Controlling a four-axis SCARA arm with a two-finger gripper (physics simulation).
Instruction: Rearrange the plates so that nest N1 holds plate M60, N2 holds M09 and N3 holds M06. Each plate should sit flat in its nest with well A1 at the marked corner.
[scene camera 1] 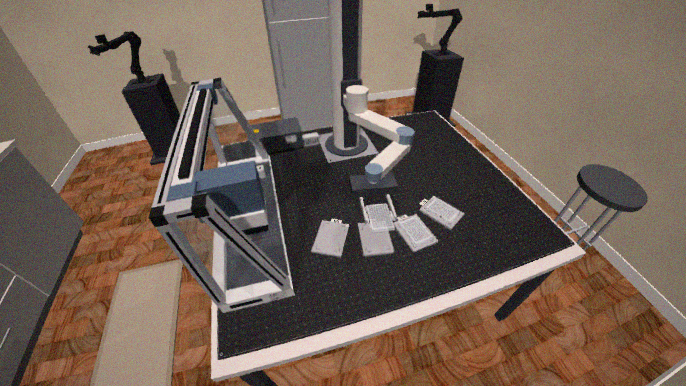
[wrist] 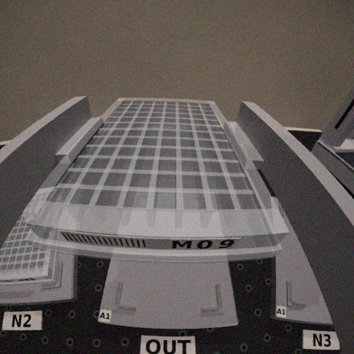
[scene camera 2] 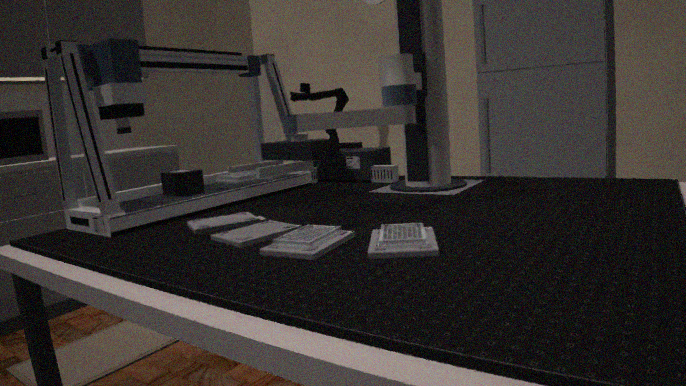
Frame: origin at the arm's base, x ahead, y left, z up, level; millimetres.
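Seen in the pictures: gripper, fingertip midpoint: (scene camera 1: 381, 220) (scene camera 2: 242, 172); arm's base, origin of the base link: (scene camera 1: 346, 145) (scene camera 2: 428, 189).
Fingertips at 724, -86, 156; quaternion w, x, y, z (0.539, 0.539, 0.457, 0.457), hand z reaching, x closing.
Pixels of each thing's top centre, then the offset from my fingertips to it, as dx, dy, dz. "*": a spot on its surface instead.
- plate M09, middle of its top: (scene camera 2: 252, 172) (scene camera 1: 379, 215) -23, +4, -3
- OUT nest, middle of its top: (scene camera 2: 256, 228) (scene camera 1: 375, 236) -24, -4, -128
- Nest N3, middle of its top: (scene camera 2: 222, 218) (scene camera 1: 330, 236) -78, -177, -128
- nest N2, middle of its top: (scene camera 2: 308, 237) (scene camera 1: 415, 230) +0, +165, -127
- rightmost nest, middle of its top: (scene camera 2: 402, 236) (scene camera 1: 442, 210) -67, +334, -128
- blue carriage, surface spot: (scene camera 1: 227, 185) * +54, -450, +342
My gripper (scene camera 1: 381, 215) (wrist: 163, 109) is shut on plate M09 (scene camera 1: 378, 221) (wrist: 162, 170), a clear gridded plate held level above the OUT nest (scene camera 1: 377, 246) (scene camera 2: 250, 234) (wrist: 170, 295). The OUT nest shows a bare surface. Nest N3 (scene camera 1: 330, 240) (scene camera 2: 222, 222) (wrist: 295, 280), at the left in scene camera 1, is bare too. A plate (scene camera 1: 416, 230) (scene camera 2: 313, 233) (wrist: 30, 245) sits in nest N2 (scene camera 2: 287, 251) (wrist: 66, 285). Another plate (scene camera 1: 442, 210) (scene camera 2: 403, 232) sits in the rightmost nest (scene camera 2: 402, 253). Their plate names are not readable here.
A gantry frame (scene camera 1: 172, 192) (scene camera 2: 90, 125) with a blue carriage (scene camera 1: 227, 185) (scene camera 2: 116, 60) stands on the left. The arm's column (scene camera 1: 339, 75) (scene camera 2: 439, 100) rises at the back. A dark box (scene camera 1: 282, 135) (scene camera 2: 370, 157) stands beside it.
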